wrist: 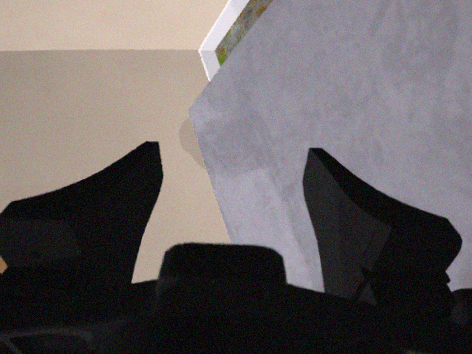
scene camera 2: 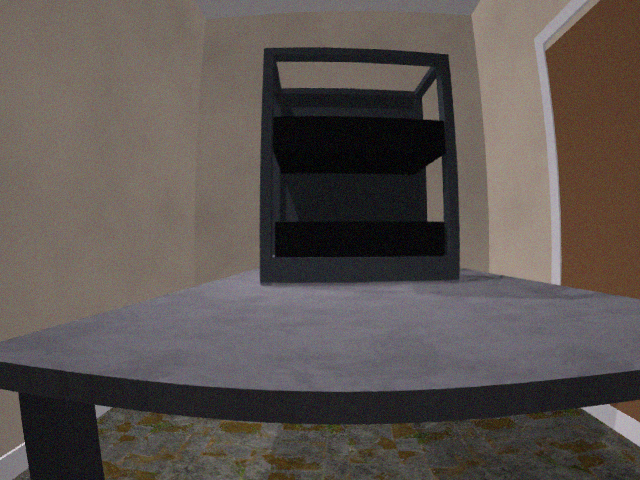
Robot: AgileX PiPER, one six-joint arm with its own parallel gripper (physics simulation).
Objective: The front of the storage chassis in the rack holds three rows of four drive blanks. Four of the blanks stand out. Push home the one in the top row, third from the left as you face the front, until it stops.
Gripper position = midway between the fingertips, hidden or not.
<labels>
my gripper: wrist 233, 162; not seen in scene camera 2 (hidden by a rack)
rack: scene camera 2 343, 198; not seen in the wrist view (out of frame)
</labels>
